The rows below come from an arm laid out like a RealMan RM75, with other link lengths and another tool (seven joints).
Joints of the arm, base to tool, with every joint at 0 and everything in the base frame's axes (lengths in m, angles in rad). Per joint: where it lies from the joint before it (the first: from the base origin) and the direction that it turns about. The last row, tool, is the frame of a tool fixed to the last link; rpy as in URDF.
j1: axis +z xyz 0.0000 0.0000 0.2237
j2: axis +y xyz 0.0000 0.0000 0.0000
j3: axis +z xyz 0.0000 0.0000 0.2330
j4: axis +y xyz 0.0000 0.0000 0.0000
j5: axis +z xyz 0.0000 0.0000 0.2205
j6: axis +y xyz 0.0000 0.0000 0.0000
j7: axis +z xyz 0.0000 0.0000 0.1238
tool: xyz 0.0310 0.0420 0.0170 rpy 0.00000 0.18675 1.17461
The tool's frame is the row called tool.
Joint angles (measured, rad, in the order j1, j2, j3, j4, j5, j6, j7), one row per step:
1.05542, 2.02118, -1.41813, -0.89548, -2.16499, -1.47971, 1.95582
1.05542, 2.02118, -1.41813, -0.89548, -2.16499, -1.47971, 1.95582
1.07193, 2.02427, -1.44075, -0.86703, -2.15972, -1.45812, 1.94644
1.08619, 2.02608, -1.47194, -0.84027, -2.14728, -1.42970, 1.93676
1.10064, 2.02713, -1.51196, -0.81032, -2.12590, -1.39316, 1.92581
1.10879, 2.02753, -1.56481, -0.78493, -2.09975, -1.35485, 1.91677
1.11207, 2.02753, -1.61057, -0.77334, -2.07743, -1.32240, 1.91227
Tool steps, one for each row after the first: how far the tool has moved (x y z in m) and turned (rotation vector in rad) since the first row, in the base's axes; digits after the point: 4 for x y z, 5 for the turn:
0.0000, 0.0000, 0.0000, 0.00000, 0.00000, 0.00000
-0.0003, 0.0003, -0.0062, -0.00601, -0.01164, 0.01258
-0.0003, 0.0006, -0.0131, -0.00960, -0.02157, 0.02804
-0.0001, 0.0008, -0.0211, -0.01199, -0.02944, 0.04485
0.0023, -0.0004, -0.0297, -0.01622, -0.04209, 0.06157
0.0038, -0.0016, -0.0363, -0.01634, -0.05035, 0.07770

